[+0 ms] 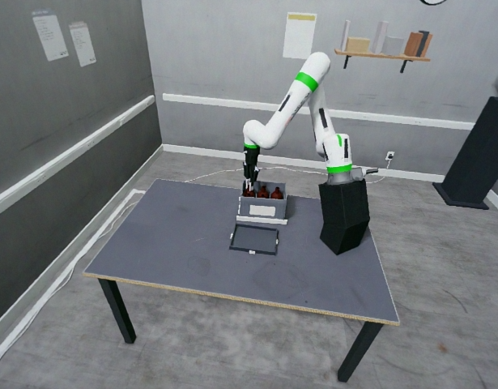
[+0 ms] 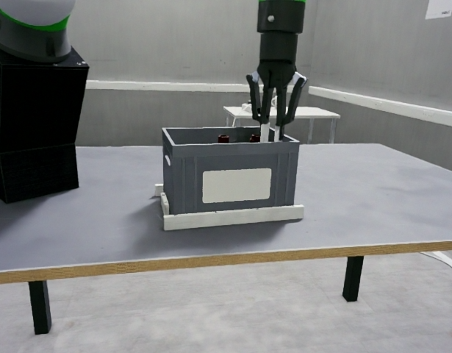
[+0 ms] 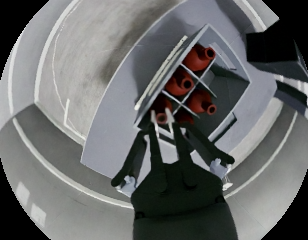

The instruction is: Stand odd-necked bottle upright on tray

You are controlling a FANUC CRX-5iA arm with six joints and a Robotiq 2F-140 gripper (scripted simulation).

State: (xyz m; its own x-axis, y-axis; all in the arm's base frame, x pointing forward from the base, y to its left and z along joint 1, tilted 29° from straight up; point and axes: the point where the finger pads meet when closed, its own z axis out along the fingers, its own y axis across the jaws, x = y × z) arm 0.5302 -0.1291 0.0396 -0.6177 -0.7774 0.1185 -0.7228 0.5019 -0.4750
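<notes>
My hand is 90 mm past the grey crate, 40 mm to the right of it and 90 mm above it. Round my hand: dark tray (80 mm behind, 300 mm to the left, 160 mm below).
</notes>
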